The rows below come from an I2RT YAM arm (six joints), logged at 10 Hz.
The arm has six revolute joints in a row. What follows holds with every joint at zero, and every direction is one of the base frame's.
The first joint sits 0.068 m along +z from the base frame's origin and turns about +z.
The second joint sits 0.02 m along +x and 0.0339 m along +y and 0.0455 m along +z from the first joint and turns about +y.
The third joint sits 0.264 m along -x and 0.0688 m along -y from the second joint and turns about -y.
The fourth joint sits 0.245 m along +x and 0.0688 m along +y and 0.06 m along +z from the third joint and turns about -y.
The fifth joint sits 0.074 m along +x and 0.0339 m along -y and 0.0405 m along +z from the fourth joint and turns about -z.
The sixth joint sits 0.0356 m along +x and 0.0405 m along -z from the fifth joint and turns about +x.
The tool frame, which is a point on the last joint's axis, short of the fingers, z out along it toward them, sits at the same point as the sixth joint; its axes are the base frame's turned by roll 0, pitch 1.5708 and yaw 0 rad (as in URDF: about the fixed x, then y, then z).
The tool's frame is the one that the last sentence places.
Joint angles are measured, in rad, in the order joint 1, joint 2, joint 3, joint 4, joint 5, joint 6. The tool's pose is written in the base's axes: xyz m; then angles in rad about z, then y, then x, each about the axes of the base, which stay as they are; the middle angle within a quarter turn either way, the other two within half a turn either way. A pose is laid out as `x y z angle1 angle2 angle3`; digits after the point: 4 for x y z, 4 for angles.
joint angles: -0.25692 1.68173 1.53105 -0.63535 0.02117 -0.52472
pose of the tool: 0.3653 -0.0968 0.3209 2.9908 0.7449 2.8661
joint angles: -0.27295 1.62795 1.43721 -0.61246 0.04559 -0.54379
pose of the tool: 0.3492 -0.0994 0.3107 3.0061 0.7151 2.8308
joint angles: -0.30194 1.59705 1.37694 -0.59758 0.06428 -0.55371
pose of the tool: 0.3373 -0.1075 0.3026 3.0405 0.6848 2.7934
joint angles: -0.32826 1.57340 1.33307 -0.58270 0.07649 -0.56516
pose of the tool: 0.3280 -0.1146 0.2972 3.0669 0.6651 2.7629
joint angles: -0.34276 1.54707 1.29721 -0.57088 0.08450 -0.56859
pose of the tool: 0.3198 -0.1173 0.2949 3.0870 0.6578 2.7421
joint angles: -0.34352 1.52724 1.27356 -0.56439 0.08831 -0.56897
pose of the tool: 0.3149 -0.1160 0.2940 3.0913 0.6579 2.7357
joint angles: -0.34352 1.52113 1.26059 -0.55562 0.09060 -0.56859
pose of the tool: 0.3135 -0.1155 0.2923 3.0941 0.6584 2.7320
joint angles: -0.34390 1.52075 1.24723 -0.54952 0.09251 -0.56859
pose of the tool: 0.3127 -0.1155 0.2885 3.0926 0.6514 2.7340
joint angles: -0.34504 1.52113 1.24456 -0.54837 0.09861 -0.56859
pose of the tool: 0.3124 -0.1160 0.2876 3.0970 0.6463 2.7277
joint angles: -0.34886 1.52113 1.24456 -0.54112 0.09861 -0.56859
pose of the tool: 0.3125 -0.1174 0.2882 3.1049 0.6509 2.7205
